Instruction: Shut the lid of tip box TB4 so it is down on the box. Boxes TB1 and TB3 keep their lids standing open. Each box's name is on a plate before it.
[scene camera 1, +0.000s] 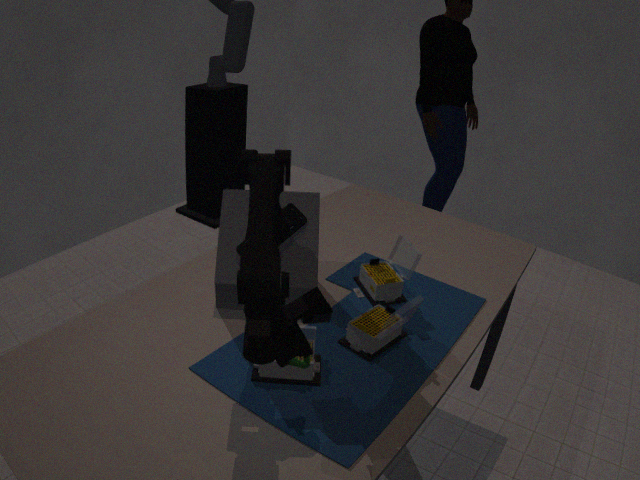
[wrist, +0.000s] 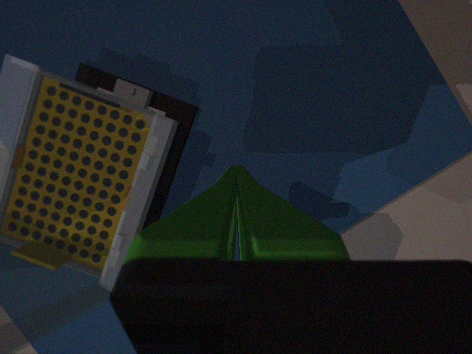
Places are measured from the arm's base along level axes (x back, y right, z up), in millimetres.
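Where they show: gripper, fingertip midpoint: (scene camera 1: 306, 366) (wrist: 236, 176).
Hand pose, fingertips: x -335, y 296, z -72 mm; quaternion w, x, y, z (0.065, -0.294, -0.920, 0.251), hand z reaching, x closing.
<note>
After its pixels a point has its place.
The nearest tip box (scene camera 1: 286, 369) @[y 270, x -265, z -140 mm] (wrist: 80, 170) has a yellow rack and a dark base. Its clear lid (scene camera 1: 309, 333) @[y 240, x -299, z -37 mm] (wrist: 17, 95) @[y 231, x -296, z -28 mm] is raised above the box; its exact tilt is hard to tell. My gripper (scene camera 1: 299, 360) @[y 296, x -335, z -72 mm] (wrist: 236, 176) @[y 296, x -335, z -72 mm] is shut and empty, its green fingertips close to this box, on the right of it in the wrist view. In the scene view, the middle tip box (scene camera 1: 374, 329) @[y 37, x -353, z -122 mm] and the back tip box (scene camera 1: 381, 282) @[y -165, x -260, z -121 mm] have clear lids standing open. The box names are not readable, so I cannot tell which is TB4.
The boxes stand on a blue mat (scene camera 1: 330, 413) @[y 294, x -401, z -178 mm] (wrist: 220, 30) @[y 194, x -387, z -178 mm] on the table (scene camera 1: 129, 361) @[y 480, x 59, z -181 mm]. A small pale plate (scene camera 1: 249, 428) lies near the table's front, another (scene camera 1: 358, 292) @[y -156, x -197, z -176 mm] by the back box. A grey block (scene camera 1: 227, 248) @[y 94, x 76, z -29 mm] stands behind my arm. A person (scene camera 1: 447, 67) stands beyond the table.
</note>
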